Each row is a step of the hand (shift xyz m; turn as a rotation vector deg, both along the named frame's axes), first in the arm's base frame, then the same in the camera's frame.
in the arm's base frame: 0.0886 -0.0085 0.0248 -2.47 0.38 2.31
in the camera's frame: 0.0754 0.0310 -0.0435 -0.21 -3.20 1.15
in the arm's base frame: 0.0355 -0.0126 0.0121 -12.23 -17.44 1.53
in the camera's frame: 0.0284 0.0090 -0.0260 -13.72 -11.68 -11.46
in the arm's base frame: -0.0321 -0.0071 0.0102 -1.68 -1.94 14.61
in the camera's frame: -0.0190 -0.0282 0.0051 7.11 -12.85 -2.11
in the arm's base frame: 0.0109 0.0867 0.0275 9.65 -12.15 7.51
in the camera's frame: 0.0542 0.0011 0.0738 7.33 -2.53 -15.39
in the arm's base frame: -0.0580 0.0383 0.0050 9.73 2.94 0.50
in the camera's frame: -0.0252 -0.0308 0.0572 8.24 5.88 -1.06
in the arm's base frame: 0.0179 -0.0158 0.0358 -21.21 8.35 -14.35
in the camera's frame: 0.0293 -0.0206 -0.0238 -21.06 0.40 16.79
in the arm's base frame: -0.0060 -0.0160 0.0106 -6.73 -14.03 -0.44
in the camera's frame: -0.0032 -0.0149 -0.0131 -9.85 -6.26 -10.30
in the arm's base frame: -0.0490 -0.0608 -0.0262 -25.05 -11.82 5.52
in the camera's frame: -0.0717 -0.0197 -0.0354 -18.48 -21.30 -1.62
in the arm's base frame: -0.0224 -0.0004 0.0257 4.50 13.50 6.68
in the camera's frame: -0.0003 -0.0335 0.0065 11.91 -0.06 10.26
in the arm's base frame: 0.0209 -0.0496 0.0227 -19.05 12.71 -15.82
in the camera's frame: 0.0119 -0.0149 -0.0552 -18.94 3.65 20.07
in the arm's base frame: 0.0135 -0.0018 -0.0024 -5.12 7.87 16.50
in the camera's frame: 0.0075 0.0095 -0.0067 9.17 -14.50 8.12
